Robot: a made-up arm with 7 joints.
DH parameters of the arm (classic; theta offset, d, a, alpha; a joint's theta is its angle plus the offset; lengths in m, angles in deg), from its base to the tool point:
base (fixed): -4.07 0 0 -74.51
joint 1: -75.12 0.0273 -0.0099 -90
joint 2: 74 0.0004 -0.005 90
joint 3: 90 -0.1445 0.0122 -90
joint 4: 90 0.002 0.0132 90
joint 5: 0 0.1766 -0.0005 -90
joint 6: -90 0 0.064 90
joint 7: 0 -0.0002 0 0
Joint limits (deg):
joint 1: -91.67..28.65
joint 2: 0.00..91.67
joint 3: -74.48..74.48
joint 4: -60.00..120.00
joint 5: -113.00..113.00
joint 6: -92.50..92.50
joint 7: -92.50..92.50
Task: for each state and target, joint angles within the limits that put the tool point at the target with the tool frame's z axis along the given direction. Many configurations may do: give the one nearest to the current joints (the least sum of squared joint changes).
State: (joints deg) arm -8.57 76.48 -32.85 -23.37 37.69 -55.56 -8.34
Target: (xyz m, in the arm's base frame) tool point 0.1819 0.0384 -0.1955 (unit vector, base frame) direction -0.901 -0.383 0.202
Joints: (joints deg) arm -16.79 60.70 -37.31 -2.24 45.47 -40.42 -8.34
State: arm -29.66 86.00 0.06 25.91 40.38 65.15 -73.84
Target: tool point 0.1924 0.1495 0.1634 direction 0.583 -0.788 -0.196
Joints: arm -23.19 83.13 31.86 -13.76 48.48 29.38 -73.84
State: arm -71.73 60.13 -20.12 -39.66 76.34 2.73 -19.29
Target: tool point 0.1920 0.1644 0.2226 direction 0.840 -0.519 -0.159
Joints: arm -71.37 76.55 7.36 9.88 83.21 18.98 -19.29
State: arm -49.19 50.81 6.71 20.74 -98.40 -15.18 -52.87
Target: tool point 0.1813 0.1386 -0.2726 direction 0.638 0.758 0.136
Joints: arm -12.81 43.81 -20.64 32.63 -103.19 29.36 -52.87
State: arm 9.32 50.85 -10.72 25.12 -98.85 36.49 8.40
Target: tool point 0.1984 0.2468 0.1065 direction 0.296 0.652 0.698
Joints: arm -39.63 83.10 35.51 34.34 -113.00 72.92 8.40
